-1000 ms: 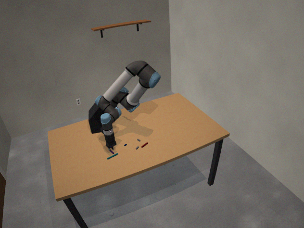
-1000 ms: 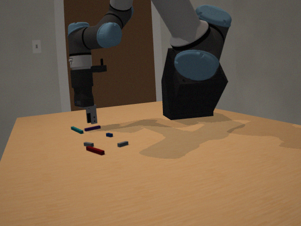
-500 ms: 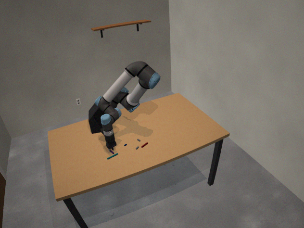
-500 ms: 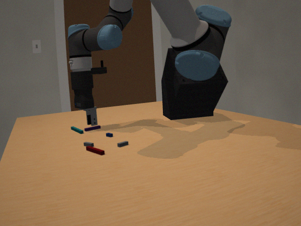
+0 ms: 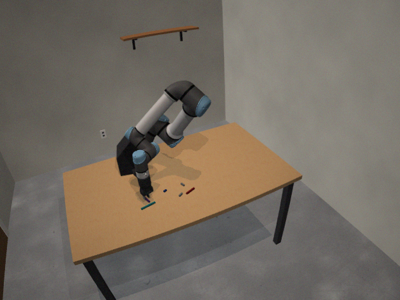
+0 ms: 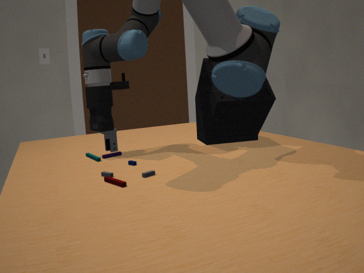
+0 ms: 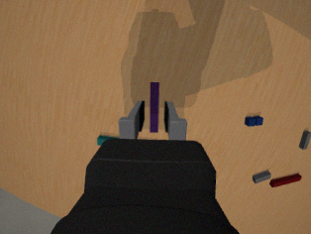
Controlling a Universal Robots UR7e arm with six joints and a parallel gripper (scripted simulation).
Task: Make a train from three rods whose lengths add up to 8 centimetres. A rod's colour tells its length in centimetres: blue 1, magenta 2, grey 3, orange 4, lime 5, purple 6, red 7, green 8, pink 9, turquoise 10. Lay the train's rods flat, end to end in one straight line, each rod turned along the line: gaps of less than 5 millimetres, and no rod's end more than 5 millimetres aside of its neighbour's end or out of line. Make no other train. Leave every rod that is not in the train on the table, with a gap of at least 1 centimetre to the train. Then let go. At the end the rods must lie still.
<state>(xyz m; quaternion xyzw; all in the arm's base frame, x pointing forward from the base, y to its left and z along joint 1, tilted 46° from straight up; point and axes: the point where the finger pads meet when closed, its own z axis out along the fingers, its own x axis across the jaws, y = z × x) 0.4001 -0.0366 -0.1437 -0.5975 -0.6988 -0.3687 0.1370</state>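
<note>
My hand is 3 cm above the purple rod. Round my hand: red rod (27 cm to the left, 6 cm ahead, 3 cm below); turquoise rod (6 cm ahead, 3 cm below, 1 cm to the right).
</note>
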